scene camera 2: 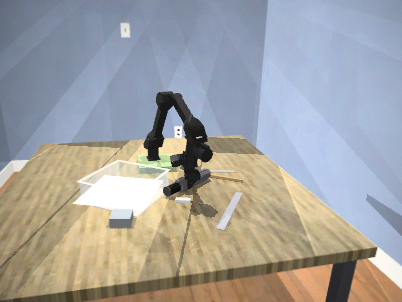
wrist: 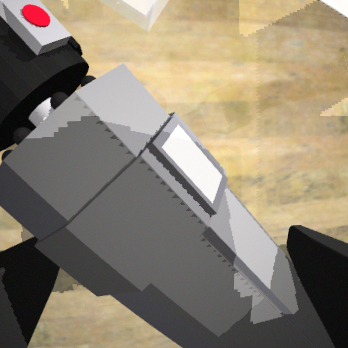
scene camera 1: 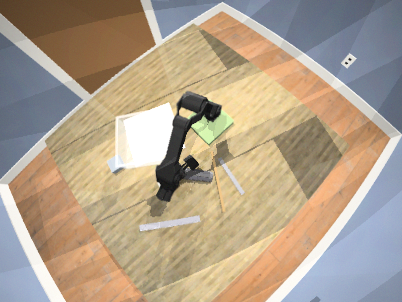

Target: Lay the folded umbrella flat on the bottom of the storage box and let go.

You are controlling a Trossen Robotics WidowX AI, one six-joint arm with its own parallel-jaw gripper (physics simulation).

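Frame: origin at the arm's base, x ahead, y left, z up, level; millimetres.
Seen in the pictures: gripper, fingertip midpoint: (scene camera 2: 187,183) (wrist: 176,239); arm's base, origin of the base link: (scene camera 2: 153,158) (scene camera 1: 211,114).
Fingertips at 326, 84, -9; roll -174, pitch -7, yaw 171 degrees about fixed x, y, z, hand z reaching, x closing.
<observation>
Offsets run from my fingertips to a thing's top centre, as dx, dy, dz.
The folded umbrella {-5, +7, +35} (scene camera 1: 202,176) (scene camera 2: 202,177) (wrist: 145,200) has a grey body with a white patch and a black handle with a red button. The handle lies at the upper left of the wrist view and points toward the box in the scene camera 2 view. My gripper (scene camera 2: 191,181) (wrist: 176,239) is shut on the umbrella's grey body; the fingers show on both sides of it. In the scene camera 1 view the arm hides the handle and fingers. The storage box {+3, -262, +73} (scene camera 1: 117,142) (scene camera 2: 97,171) has see-through walls and a large white area. The umbrella is outside it, to its right in the scene camera 2 view.
A green slab (scene camera 1: 212,131) (scene camera 2: 165,162) is by the arm's base. A grey-blue block {+196, -305, +12} (scene camera 1: 115,165) (scene camera 2: 121,218) is beside the box. A small white block {+112, -53, -12} (scene camera 2: 183,200) is near the umbrella. An orange stick {-81, +152, -12} (scene camera 1: 218,185) and pale strips {+227, +106, -22} (scene camera 1: 170,223) {-142, +187, -22} (scene camera 1: 232,176) (scene camera 2: 230,211) lie on the table.
</observation>
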